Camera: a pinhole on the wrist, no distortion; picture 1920 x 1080 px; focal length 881.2 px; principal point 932.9 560.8 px. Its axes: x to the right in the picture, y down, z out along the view. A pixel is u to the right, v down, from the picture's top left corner.
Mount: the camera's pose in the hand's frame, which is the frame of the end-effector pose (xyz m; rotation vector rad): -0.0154 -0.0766 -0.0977 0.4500 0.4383 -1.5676
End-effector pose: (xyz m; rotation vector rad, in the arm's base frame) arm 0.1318 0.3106 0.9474 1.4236 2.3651 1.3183
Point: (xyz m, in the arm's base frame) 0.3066 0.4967 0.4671
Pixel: 579 400
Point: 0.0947 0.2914 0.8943
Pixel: 243 594
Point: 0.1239 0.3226 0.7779
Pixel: 620 441
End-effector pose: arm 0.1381 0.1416 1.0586 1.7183 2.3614 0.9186
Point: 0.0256 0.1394 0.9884
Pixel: 829 833
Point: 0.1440 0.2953 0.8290
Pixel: 382 812
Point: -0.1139 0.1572 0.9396
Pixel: 1429 1018
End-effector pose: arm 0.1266 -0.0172 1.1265 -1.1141 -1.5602 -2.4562
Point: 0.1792 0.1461 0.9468
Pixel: 913 320
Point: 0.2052 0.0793 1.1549
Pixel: outside the picture
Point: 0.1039 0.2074 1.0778
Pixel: 696 844
